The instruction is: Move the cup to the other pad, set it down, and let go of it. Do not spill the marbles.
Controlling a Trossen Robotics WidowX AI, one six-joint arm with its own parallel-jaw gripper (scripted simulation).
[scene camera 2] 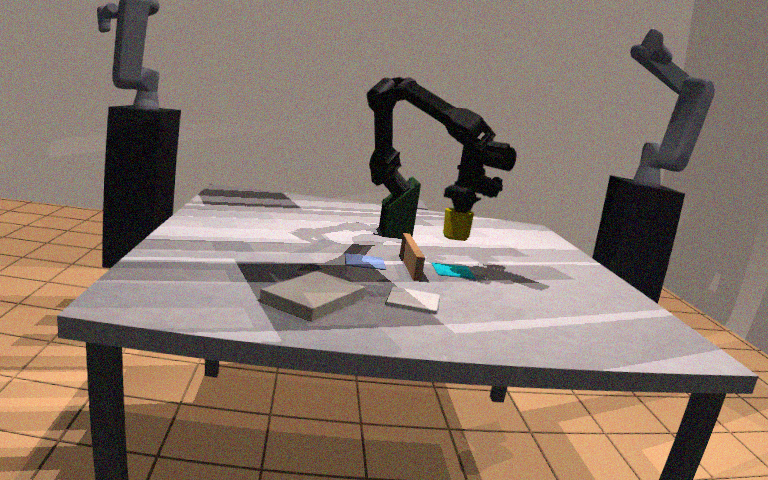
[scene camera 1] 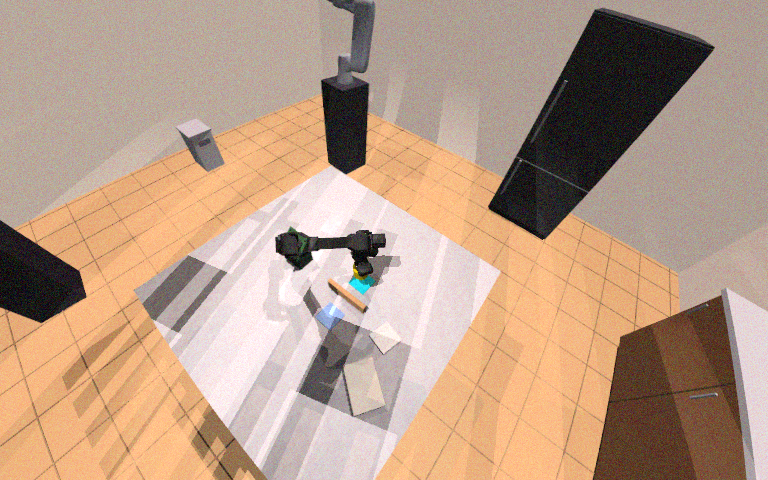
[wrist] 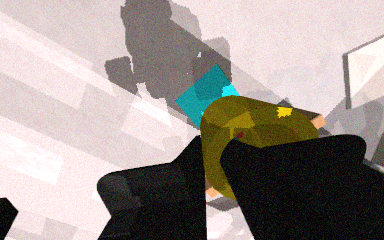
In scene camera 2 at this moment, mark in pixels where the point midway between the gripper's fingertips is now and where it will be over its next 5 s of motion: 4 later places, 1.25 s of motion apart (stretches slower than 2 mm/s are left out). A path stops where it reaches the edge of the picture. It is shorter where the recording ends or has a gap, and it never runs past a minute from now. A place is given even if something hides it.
The gripper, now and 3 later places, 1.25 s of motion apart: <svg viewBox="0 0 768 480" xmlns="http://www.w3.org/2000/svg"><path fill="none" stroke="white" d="M461 224L461 244L459 248L461 227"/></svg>
